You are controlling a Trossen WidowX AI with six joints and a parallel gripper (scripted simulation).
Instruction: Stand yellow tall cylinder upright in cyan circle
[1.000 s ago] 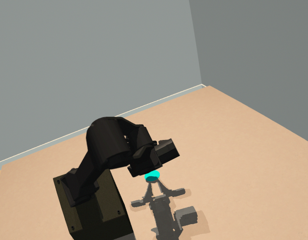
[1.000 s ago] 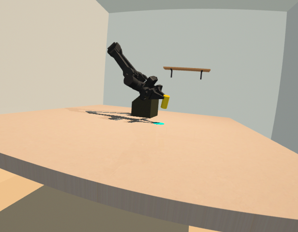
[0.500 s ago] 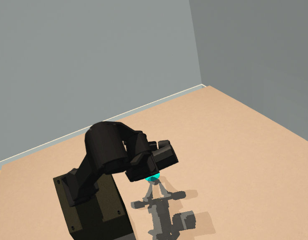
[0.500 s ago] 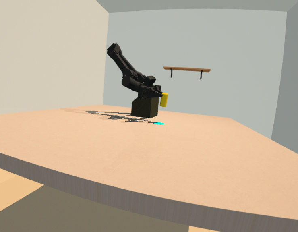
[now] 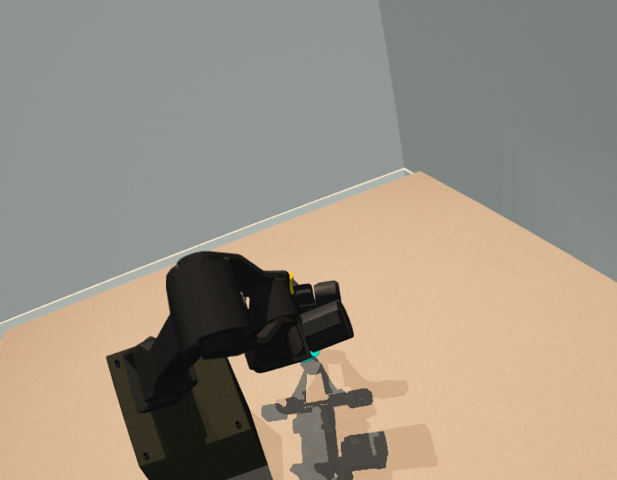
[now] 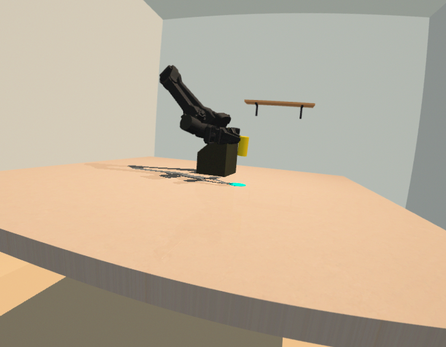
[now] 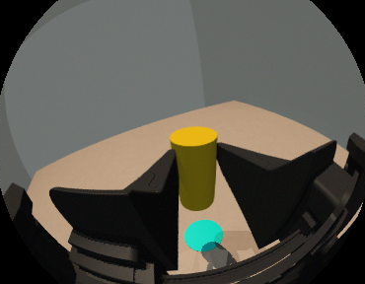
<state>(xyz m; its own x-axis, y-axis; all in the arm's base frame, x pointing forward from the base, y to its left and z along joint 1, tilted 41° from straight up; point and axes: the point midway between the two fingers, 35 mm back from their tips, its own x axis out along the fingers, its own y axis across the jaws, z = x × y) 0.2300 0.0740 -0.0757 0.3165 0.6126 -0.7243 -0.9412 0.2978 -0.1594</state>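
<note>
The cyan circle lies 16 cm below my gripper tip and 1 cm to the right of it. The rest, counted from my gripper tip: yellow tall cylinder 2 cm below.
</note>
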